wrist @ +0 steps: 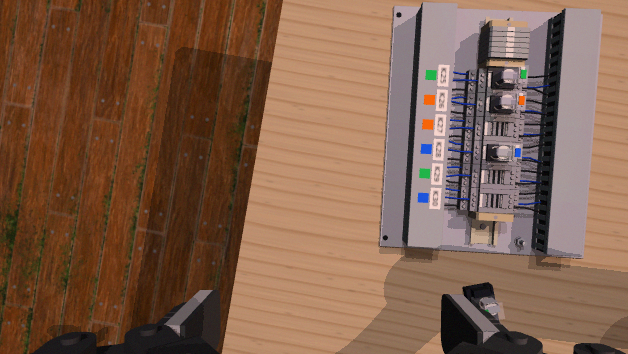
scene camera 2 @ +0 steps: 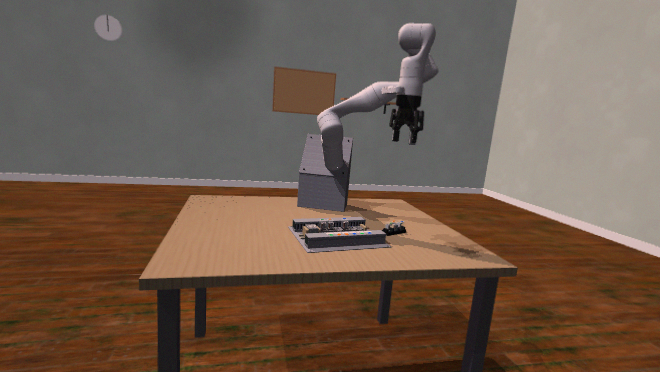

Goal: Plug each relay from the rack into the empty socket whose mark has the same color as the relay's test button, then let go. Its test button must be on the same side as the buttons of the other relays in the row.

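Places are measured from the arm's base along level axes (x ahead, y right, z down), in metres.
Pixels of known places: gripper, between the fingertips: (wrist: 329,316) (scene camera 2: 403,143); arm's base, origin of its link: (scene camera 2: 333,162).
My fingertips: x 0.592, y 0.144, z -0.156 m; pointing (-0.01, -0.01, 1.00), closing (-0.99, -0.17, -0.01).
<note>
Ahead of a thing's pixels: the offset from my fingertips to its top centre. "pt": to the spot under its first point. Level surfaces: height alone.
My gripper (scene camera 2: 404,142) (wrist: 329,316) is open and empty, high above the table. The panel @[dx -0.227, dy +0.062, dz +0.375 m] (scene camera 2: 301,241) (wrist: 399,125) holds a row of sockets. In the wrist view, relays sit at K25 @[dx -0.241, dy +0.123, dz +0.316 m] (wrist: 506,76) with a green button, K26 @[dx -0.234, dy +0.094, dz +0.316 m] (wrist: 505,102) with an orange button and K28 @[dx -0.221, dy +0.035, dz +0.316 m] (wrist: 501,152) with a blue button, all buttons on the right. Sockets K27 @[dx -0.224, dy +0.050, dz +0.353 m] (wrist: 500,128) (orange mark), K29 @[pt dx -0.216, dy +0.006, dz +0.353 m] (wrist: 496,176) (green mark) and K30 @[pt dx -0.210, dy -0.023, dz +0.353 m] (wrist: 495,200) (blue mark) are empty. The black rack @[dx -0.180, dy -0.189, dz +0.362 m] (scene camera 2: 395,230) (wrist: 477,290) holds relays; one relay @[dx -0.180, dy -0.157, dz +0.337 m] (wrist: 490,305) shows a green spot. The right finger hides part of the rack.
Two grey wire ducts @[dx -0.144, dy +0.081, dz +0.342 m] (wrist: 432,150) @[dx -0.310, dy +0.044, dz +0.342 m] (wrist: 575,140) flank the sockets. A stack of terminal blocks @[dx -0.250, dy +0.162, dz +0.339 m] (wrist: 507,42) stands at the K25 end of the row. The wooden table @[dz +0.385 m] (scene camera 2: 225,245) (wrist: 310,150) has its edge left of the panel in the wrist view. The arm's grey base (scene camera 2: 322,190) stands behind.
</note>
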